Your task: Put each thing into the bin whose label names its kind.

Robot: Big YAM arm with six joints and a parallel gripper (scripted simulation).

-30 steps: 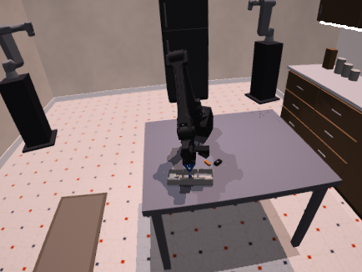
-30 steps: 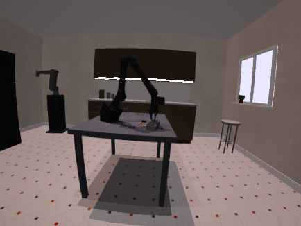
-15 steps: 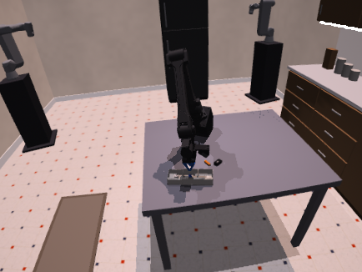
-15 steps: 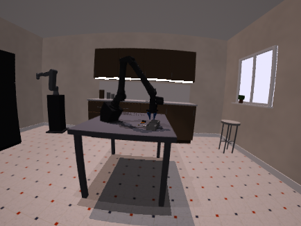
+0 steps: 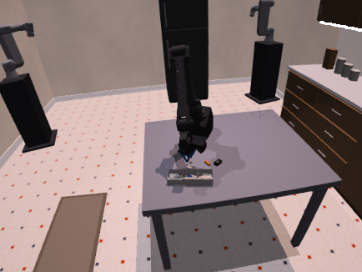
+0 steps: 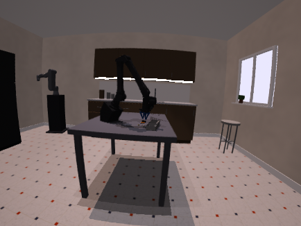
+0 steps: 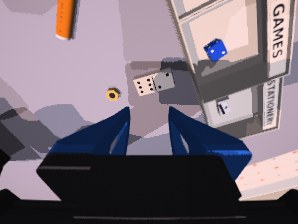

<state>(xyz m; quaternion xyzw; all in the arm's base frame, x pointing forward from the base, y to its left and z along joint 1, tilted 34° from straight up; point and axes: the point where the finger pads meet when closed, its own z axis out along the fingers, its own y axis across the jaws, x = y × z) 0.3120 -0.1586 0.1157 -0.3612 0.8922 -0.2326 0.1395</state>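
Now: the white domino 7 cm below my hand. The rest, counted from my hand: small brass nut (7 cm below, 5 cm behind, 3 cm to the left); then orange cylinder (12 cm to the left, 7 cm below); then blue die (8 cm ahead, 6 cm below, 2 cm to the right).
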